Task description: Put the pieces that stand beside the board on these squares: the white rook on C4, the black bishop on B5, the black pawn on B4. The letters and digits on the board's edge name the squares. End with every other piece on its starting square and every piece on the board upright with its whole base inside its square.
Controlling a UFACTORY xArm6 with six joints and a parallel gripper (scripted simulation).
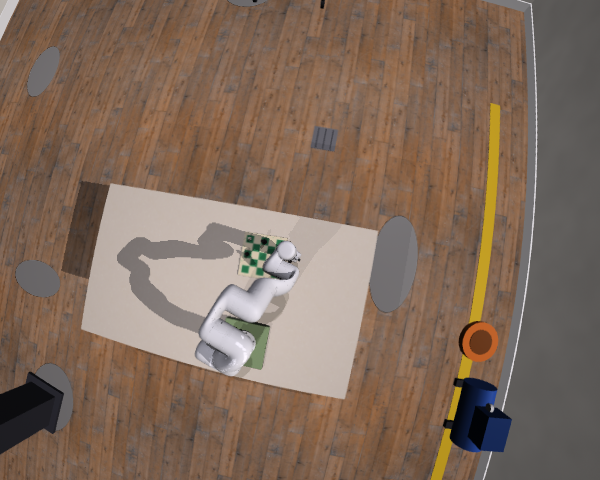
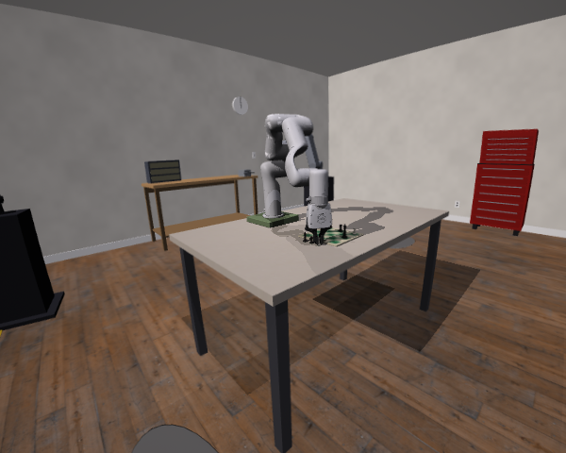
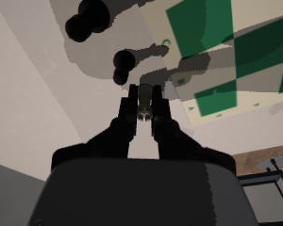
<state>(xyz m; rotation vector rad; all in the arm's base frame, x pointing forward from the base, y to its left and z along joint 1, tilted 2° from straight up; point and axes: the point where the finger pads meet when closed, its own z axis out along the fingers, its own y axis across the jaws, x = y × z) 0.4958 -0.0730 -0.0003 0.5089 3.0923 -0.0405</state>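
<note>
My hand is 130 mm to the right of the chessboard, 60 mm past it and 20 mm above it. Round my hand: white rook 10 mm below.
</note>
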